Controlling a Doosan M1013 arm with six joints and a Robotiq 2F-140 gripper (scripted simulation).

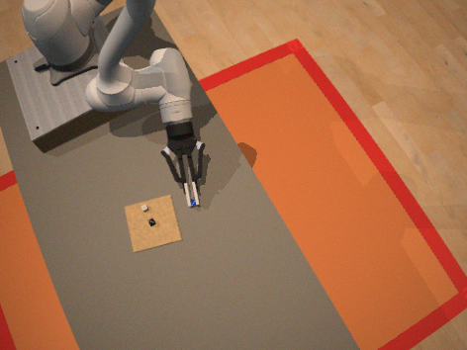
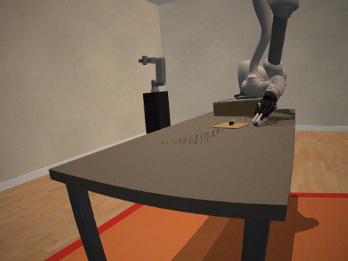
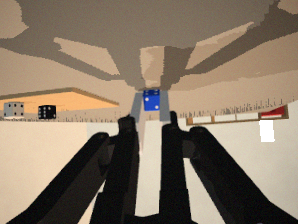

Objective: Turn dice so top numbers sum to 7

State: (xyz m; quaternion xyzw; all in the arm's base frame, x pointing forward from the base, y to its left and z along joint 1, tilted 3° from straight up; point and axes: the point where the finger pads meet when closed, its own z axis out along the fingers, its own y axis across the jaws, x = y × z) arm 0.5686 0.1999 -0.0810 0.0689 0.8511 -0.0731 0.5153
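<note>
The white die is 140 mm to the right of my hand, 20 mm below it and 20 mm behind it. Also, from my hand: black die: 140 mm to the right, 30 mm ahead, 20 mm below; then tan mat: 140 mm to the right, 30 mm below, 30 mm ahead; then blue die: 20 mm below, 20 mm ahead.
</note>
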